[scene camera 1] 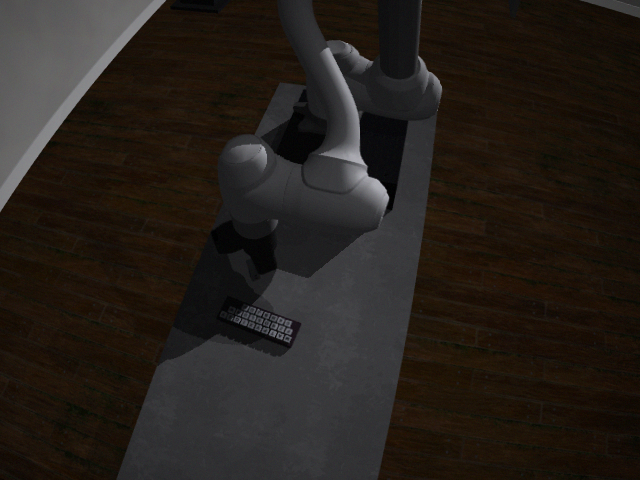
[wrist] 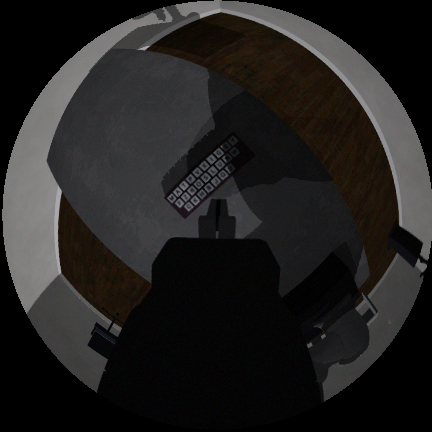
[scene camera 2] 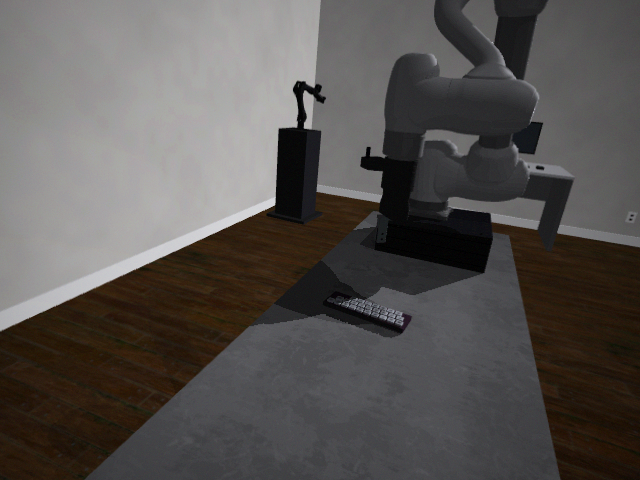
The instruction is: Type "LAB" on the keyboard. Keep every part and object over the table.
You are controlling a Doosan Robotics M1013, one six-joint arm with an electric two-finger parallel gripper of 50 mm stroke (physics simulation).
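Pixels of known places: gripper, fingertip midpoint: point(scene camera 1: 255, 277) point(wrist: 218, 208) point(scene camera 2: 379, 241); arm's base at its link origin: point(wrist: 334, 313) point(scene camera 2: 425, 212).
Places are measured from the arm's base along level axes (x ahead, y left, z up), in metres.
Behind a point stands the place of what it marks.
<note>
A dark keyboard with white keycaps point(scene camera 1: 264, 324) @[x 0.684, y 0.026, z -0.091 m] point(scene camera 2: 368, 312) @[x 0.700, y 0.017, z -0.091 m] point(wrist: 202, 175) @[x 0.684, y 0.012, z -0.091 m] lies flat on the grey table point(scene camera 1: 330, 403) @[x 0.827, y 0.246, z -0.108 m] point(scene camera 2: 330, 392) @[x 0.977, y 0.043, z -0.108 m] point(wrist: 110, 130) @[x 0.976, y 0.085, z -0.108 m]. Its far left end is in shadow in the scene views. In the wrist view, the A key point(wrist: 178, 191) @[x 0.699, y 0.072, z -0.091 m] is near its lower-left end and the L key point(wrist: 212, 171) @[x 0.675, y -0.009, z -0.091 m] seems to be in the middle row. I cannot make out the B key. My gripper point(scene camera 1: 254, 275) @[x 0.641, y 0.005, z 0.073 m] point(scene camera 2: 381, 240) @[x 0.641, y 0.005, z 0.073 m] point(wrist: 218, 208) @[x 0.641, y 0.005, z 0.073 m] is shut and empty. It points down above the table, on the robot-base side of the keyboard and apart from it.
The black base block point(scene camera 2: 434, 242) @[x 0.231, y 0.082, z -0.037 m] stands at the table's back end under the arm point(scene camera 1: 330, 201) @[x 0.654, y 0.178, z 0.439 m] point(scene camera 2: 465, 103) @[x 0.675, y 0.140, z 0.400 m]. A black pedestal with a small arm point(scene camera 2: 298, 170) stands on the floor beyond the table. A white desk point(scene camera 2: 555, 180) stands behind at the right. The arm's shadow crosses the table.
</note>
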